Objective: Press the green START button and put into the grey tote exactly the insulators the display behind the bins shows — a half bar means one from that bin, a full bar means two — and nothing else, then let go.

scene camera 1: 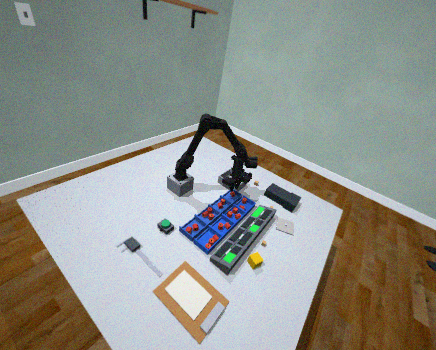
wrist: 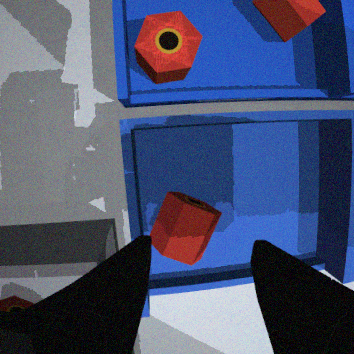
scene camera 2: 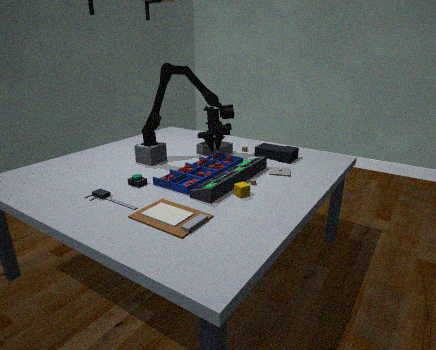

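Note:
My gripper (scene camera 1: 235, 188) (scene camera 2: 215, 149) (wrist: 201, 248) is partly open and empty, pointing down over the far end bin. In the wrist view, a red hexagonal insulator (wrist: 184, 229) lies tilted in that blue bin (wrist: 235, 114), just beyond the fingertips. An upright insulator (wrist: 168, 42) sits in the neighbouring bin. The grey tote (scene camera 1: 222, 180) (scene camera 2: 204, 148) (wrist: 55, 245) is beside the bins' far end; part of a red insulator (wrist: 14, 304) shows inside. The dark display (scene camera 1: 220, 266) (scene camera 2: 202, 194) shows a longer green bar at its far end and two shorter ones. The green START button (scene camera 1: 165, 223) (scene camera 2: 137, 177) stands left.
A black box (scene camera 1: 282, 197) (scene camera 2: 276, 152) stands at the right. A yellow cube (scene camera 1: 255, 260) (scene camera 2: 242, 190) and a pale flat plate (scene camera 1: 285, 226) (scene camera 2: 280, 172) lie beyond the display. A clipboard (scene camera 1: 162, 290) (scene camera 2: 140, 218) and a caliper-like tool (scene camera 1: 132, 244) (scene camera 2: 101, 193) lie nearer.

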